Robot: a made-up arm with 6 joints. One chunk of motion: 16 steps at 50 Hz.
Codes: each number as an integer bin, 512 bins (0 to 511) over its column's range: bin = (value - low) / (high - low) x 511, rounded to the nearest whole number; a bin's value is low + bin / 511 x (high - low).
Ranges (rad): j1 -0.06..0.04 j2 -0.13..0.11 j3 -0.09..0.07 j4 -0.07..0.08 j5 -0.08..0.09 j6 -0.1..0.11
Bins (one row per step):
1: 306 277 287 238 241 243
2: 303 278 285 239 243 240
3: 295 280 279 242 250 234
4: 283 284 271 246 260 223
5: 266 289 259 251 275 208
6: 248 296 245 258 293 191
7: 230 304 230 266 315 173
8: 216 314 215 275 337 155
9: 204 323 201 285 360 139
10: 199 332 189 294 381 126
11: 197 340 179 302 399 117
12: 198 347 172 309 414 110
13: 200 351 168 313 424 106
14: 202 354 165 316 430 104
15: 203 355 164 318 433 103
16: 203 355 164 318 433 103
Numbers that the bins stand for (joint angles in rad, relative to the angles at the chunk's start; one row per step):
1: -0.0001 0.0001 -0.0001 -0.0001 0.0002 -0.0001
2: -0.0007 0.0006 -0.0008 0.0002 0.0008 -0.0014
3: -0.0023 0.0015 -0.0026 0.0010 0.0032 -0.0038
4: -0.0046 0.0034 -0.0051 0.0022 0.0065 -0.0084
5: -0.0079 0.0057 -0.0089 0.0037 0.0115 -0.0145
6: -0.0115 0.0090 -0.0133 0.0057 0.0175 -0.0215
7: -0.0150 0.0128 -0.0180 0.0081 0.0248 -0.0289
8: -0.0177 0.0175 -0.0227 0.0107 0.0321 -0.0363
9: -0.0201 0.0217 -0.0271 0.0137 0.0398 -0.0429
10: -0.0211 0.0259 -0.0308 0.0163 0.0468 -0.0482
11: -0.0214 0.0297 -0.0340 0.0186 0.0527 -0.0519
12: -0.0213 0.0330 -0.0361 0.0207 0.0577 -0.0548
13: -0.0209 0.0349 -0.0374 0.0219 0.0611 -0.0564
14: -0.0205 0.0363 -0.0383 0.0228 0.0631 -0.0573
15: -0.0203 0.0367 -0.0386 0.0233 0.0641 -0.0577
16: -0.0203 0.0367 -0.0386 0.0233 0.0641 -0.0577

